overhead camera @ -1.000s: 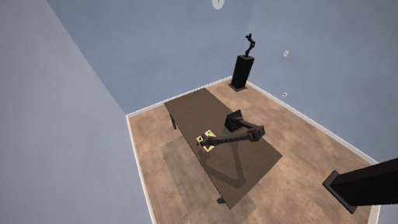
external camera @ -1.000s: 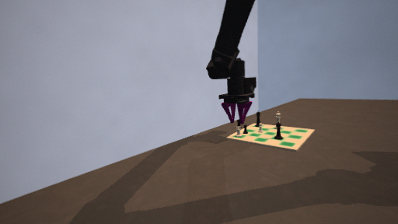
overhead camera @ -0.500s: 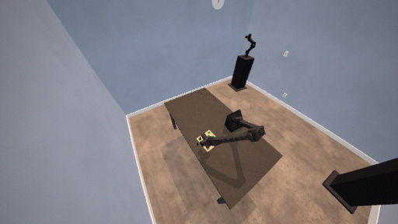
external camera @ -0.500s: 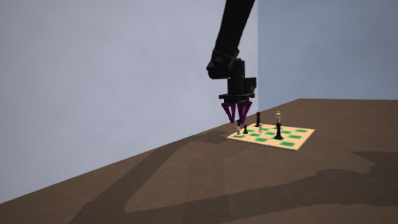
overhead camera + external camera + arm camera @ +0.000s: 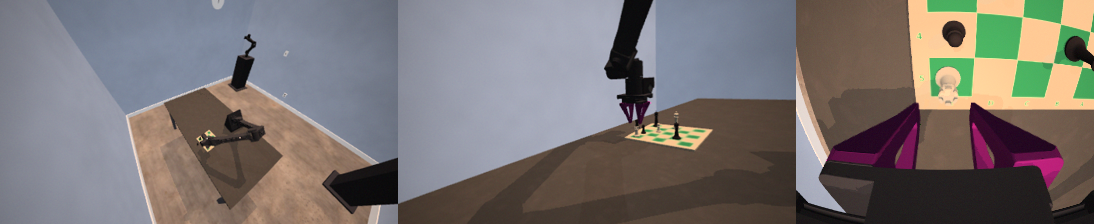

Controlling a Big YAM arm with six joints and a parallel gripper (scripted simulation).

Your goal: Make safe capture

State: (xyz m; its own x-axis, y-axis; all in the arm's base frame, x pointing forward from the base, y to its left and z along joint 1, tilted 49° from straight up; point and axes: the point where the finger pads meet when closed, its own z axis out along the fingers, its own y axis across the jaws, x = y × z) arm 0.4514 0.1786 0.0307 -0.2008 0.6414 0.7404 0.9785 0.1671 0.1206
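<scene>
Right now my hand is 9 cm to the left of the white pawn, 4 cm above it and 3 cm past it. The rest, counted from my hand: tall white piece: 17 cm to the right, 5 cm behind, 2 cm below; chessboard: 9 cm to the right, 6 cm below, 6 cm behind; tall black piece: 15 cm to the right, 2 cm below, 2 cm ahead.
</scene>
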